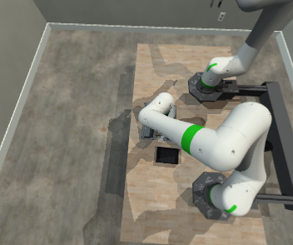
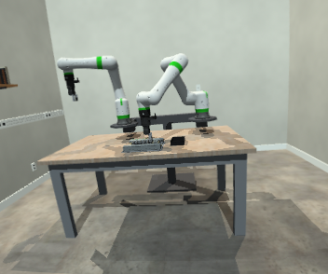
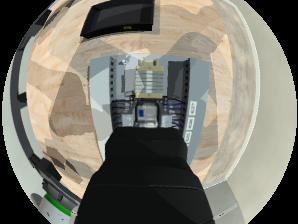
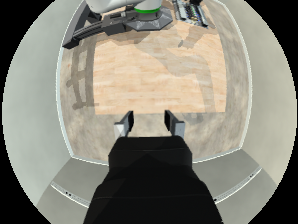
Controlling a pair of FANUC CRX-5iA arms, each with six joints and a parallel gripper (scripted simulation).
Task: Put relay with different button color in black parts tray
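Now: left hand 22 cm to the right of the black parts tray, 7 cm past it and 5 cm above it. Round my left hand: relay panel 6 cm to the right, 4 cm below.
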